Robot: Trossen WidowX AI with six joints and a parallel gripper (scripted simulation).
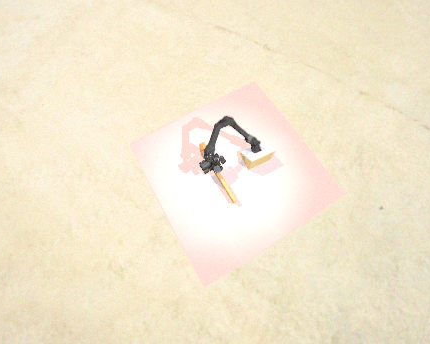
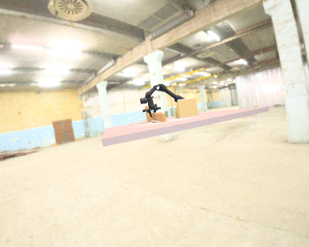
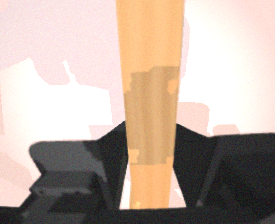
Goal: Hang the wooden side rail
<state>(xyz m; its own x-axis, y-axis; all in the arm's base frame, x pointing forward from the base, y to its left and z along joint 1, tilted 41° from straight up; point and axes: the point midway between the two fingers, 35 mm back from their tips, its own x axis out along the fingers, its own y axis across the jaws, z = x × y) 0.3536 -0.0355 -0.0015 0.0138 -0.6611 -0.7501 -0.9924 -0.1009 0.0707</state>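
Right now my gripper tip is 15 cm to the left of the headboard post, 4 cm below it and 2 cm short of it.
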